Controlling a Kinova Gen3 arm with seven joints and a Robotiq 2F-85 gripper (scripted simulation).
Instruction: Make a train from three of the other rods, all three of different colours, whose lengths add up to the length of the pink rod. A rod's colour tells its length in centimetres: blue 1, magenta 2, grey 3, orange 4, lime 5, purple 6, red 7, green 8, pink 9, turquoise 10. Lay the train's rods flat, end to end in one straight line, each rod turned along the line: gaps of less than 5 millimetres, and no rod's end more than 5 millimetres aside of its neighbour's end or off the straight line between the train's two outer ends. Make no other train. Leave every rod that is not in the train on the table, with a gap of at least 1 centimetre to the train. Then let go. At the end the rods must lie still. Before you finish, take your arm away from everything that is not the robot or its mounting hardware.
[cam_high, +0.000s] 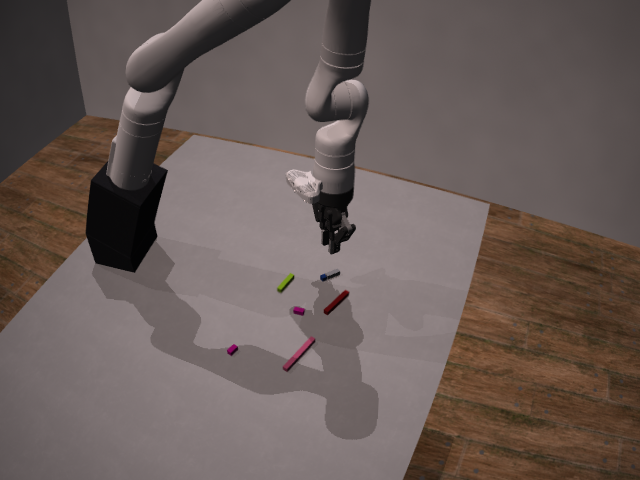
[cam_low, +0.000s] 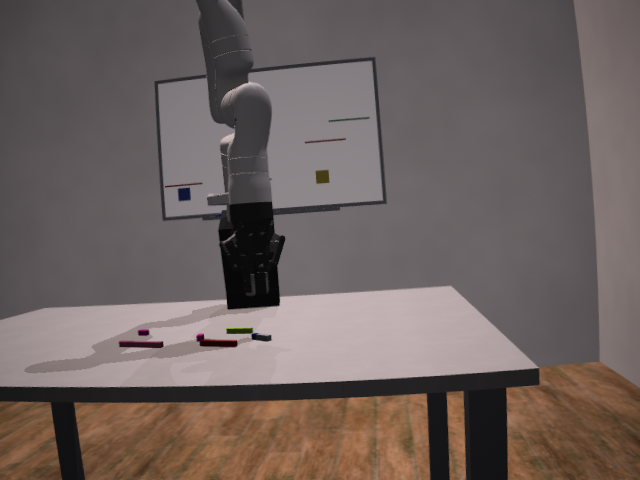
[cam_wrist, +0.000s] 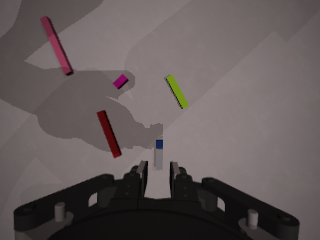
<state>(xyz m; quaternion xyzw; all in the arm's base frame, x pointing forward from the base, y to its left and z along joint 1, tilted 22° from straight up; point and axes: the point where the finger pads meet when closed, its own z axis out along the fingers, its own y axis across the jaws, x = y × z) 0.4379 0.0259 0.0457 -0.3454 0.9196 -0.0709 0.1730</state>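
The lime rod lies 80 mm behind my hand, 40 mm to the right of it and 90 mm below it. Round my hand: blue rod 10 mm behind, 10 mm to the right, 90 mm below; red rod 30 mm ahead, 70 mm to the right, 90 mm below; grey rod 10 mm ahead, 90 mm below.
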